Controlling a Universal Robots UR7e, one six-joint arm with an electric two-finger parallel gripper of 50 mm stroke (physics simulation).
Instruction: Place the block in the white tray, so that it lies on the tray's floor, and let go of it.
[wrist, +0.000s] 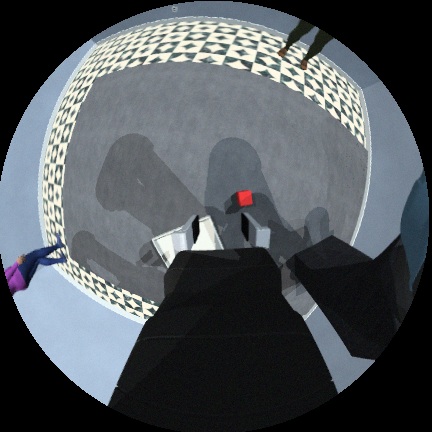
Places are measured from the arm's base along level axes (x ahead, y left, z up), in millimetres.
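Where they show: gripper, fingertip midpoint: (219, 222).
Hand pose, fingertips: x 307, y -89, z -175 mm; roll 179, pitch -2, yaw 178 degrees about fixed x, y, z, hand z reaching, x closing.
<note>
After its pixels a point has its place.
The red block (244, 198) {y -95, x 242, z -325 mm} lies on the grey table top, a little beyond the fingertips and towards the right finger. The white tray (207, 241) {y 15, x 339, z -357 mm} lies on the table at the lower left of the block, apart from it. The left finger and the black gripper body hide parts of the tray. My gripper (219, 222) {y -89, x 307, z -175 mm} is open, with nothing between its fingers, and hangs above the table. The tray's right part shows behind the gap between the fingers.
The grey table top (175, 100) {y -384, x 389, z -360 mm} carries broad shadows of the arm. A black part of the arm (335, 285) {y 91, x 50, z -172 mm} shows at the lower right. A patterned floor (215, 45) lies beyond the table's edge. Legs of two people show at the upper right and at the left.
</note>
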